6 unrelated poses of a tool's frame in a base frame.
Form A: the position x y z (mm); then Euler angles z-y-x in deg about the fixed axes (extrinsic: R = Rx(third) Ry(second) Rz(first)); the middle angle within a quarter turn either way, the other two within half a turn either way.
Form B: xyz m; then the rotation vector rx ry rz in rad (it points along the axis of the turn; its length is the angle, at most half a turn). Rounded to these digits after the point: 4 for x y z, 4 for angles.
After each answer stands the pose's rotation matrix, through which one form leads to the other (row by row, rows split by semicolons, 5 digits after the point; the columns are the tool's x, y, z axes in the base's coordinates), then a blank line. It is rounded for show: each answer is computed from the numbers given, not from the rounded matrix.
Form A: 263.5, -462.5, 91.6, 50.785, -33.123, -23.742
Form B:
0.2635, -0.4625, 0.0916, -0.6335, -0.3563, 0.9685
0.52949 -0.64888 -0.54644; 0.84830 0.40827 0.33719; 0.00430 -0.64209 0.76662

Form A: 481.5, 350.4, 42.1, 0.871, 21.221, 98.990
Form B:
0.4815, 0.3504, 0.0421, 1.7085, 0.2601, 0.3308
0.93208 -0.01417 0.36197; 0.35510 -0.16168 -0.92074; 0.07157 0.98674 -0.14567

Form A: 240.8, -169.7, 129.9, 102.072, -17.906, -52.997
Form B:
0.2408, -0.1697, 0.1299, -0.9314, 0.6164, 1.7665
-0.19901 -0.93052 -0.30746; 0.53720 -0.36598 0.75992; -0.81964 -0.01393 0.57270

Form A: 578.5, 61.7, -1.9, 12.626, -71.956, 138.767
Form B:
0.5785, 0.0617, -0.0019, 1.8969, -0.7506, -1.3386
0.30226 -0.06771 -0.95082; -0.77594 -0.59686 -0.20416; -0.55368 0.79948 -0.23294

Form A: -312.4, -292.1, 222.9, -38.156, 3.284, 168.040
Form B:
-0.3124, -0.2921, 0.2229, 2.7621, 0.9646, -0.0209
0.78504 0.61679 0.05729; 0.61373 -0.76193 -0.20689; -0.08396 0.19757 -0.97669

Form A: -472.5, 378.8, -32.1, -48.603, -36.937, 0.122
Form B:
-0.4725, 0.3788, -0.0321, 0.2751, -0.6042, -0.8187
0.52855 0.59959 -0.60094; -0.75099 0.66031 -0.00170; 0.39578 0.45220 0.79929

